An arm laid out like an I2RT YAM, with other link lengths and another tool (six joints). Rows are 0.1 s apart.
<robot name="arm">
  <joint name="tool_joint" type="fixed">
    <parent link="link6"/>
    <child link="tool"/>
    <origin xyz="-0.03 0.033 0.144" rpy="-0.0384 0 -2.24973"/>
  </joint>
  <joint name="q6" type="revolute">
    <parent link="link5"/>
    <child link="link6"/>
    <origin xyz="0.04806 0 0.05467" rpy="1.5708 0 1.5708"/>
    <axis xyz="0 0 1"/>
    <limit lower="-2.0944" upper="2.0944"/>
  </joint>
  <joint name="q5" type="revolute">
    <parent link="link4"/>
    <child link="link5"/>
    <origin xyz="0.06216 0.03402 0.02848" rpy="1.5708 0 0"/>
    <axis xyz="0 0 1"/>
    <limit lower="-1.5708" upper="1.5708"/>
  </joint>
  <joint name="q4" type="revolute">
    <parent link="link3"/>
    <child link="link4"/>
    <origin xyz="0.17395 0.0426 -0.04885" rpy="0 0 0"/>
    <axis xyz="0 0 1"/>
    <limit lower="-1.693" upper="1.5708"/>
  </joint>
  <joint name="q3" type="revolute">
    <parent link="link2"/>
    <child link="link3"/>
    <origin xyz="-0.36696 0 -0.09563" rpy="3.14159 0 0"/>
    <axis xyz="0 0 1"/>
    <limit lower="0" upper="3.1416"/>
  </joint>
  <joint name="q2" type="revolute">
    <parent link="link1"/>
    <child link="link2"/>
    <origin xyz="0.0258 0.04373 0.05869" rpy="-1.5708 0 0"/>
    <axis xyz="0 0 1"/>
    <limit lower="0" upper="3.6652"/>
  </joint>
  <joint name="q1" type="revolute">
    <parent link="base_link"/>
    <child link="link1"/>
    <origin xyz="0 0 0.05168" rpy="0 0 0"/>
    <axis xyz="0 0 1"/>
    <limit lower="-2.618" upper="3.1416"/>
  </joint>
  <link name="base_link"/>
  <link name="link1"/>
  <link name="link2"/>
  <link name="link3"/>
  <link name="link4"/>
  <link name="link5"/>
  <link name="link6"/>
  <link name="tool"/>
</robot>
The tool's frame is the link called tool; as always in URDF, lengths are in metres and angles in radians.
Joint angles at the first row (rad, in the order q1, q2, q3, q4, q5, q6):
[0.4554, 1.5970, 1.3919, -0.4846, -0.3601, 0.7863]
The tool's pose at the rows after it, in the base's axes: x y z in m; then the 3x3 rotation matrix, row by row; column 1 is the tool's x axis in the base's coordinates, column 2 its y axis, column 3 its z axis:
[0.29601 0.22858 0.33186], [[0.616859 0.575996 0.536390], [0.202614 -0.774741 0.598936], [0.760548 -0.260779 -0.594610]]
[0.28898 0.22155 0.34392], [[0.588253 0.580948 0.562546], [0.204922 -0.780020 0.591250], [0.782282 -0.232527 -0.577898]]
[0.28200 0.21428 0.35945], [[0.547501 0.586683 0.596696], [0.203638 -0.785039 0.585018], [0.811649 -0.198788 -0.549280]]
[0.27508 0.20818 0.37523], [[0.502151 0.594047 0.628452], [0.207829 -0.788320 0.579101], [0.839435 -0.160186 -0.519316]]
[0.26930 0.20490 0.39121], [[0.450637 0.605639 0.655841], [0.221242 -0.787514 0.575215], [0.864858 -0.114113 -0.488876]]
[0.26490 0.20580 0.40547], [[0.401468 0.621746 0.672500], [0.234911 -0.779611 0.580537], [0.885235 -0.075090 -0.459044]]
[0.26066 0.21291 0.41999], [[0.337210 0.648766 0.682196], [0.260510 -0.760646 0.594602], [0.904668 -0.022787 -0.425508]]
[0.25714 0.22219 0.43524], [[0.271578 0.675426 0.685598], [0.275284 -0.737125 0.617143], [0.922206 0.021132 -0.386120]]
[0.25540 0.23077 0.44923], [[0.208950 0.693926 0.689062], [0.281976 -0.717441 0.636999], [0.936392 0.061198 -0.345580]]
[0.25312 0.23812 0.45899], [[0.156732 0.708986 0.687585], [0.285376 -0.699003 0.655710], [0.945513 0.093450 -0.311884]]
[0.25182 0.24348 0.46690], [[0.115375 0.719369 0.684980], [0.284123 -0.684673 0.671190], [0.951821 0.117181 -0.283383]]
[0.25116 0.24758 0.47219], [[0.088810 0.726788 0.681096], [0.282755 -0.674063 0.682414], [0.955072 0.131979 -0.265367]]
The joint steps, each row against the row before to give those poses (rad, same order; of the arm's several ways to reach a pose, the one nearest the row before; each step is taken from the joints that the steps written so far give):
[-0.0010, -0.0319, 0.0126, -0.0247, 0.0143, -0.0129]
[0.0001, -0.0372, 0.0181, -0.0293, 0.0193, -0.0161]
[0.0009, -0.0413, 0.0234, -0.0241, 0.0221, -0.0176]
[0.0055, -0.0363, 0.0325, -0.0283, 0.0246, -0.0220]
[0.0142, -0.0253, 0.0466, -0.0326, 0.0283, -0.0291]
[0.0201, -0.0128, 0.0462, -0.0228, 0.0207, -0.0260]
[0.0419, -0.0018, 0.0549, -0.0173, 0.0299, -0.0361]
[0.0404, 0.0039, 0.0531, -0.0053, 0.0194, -0.0314]
[0.0338, 0.0061, 0.0441, 0.0058, 0.0169, -0.0289]
[0.0273, 0.0031, 0.0233, 0.0153, 0.0097, -0.0251]
[0.0162, 0.0031, 0.0165, 0.0158, 0.0015, -0.0198]
[0.0101, 0.0046, 0.0142, 0.0089, -0.0015, -0.0129]

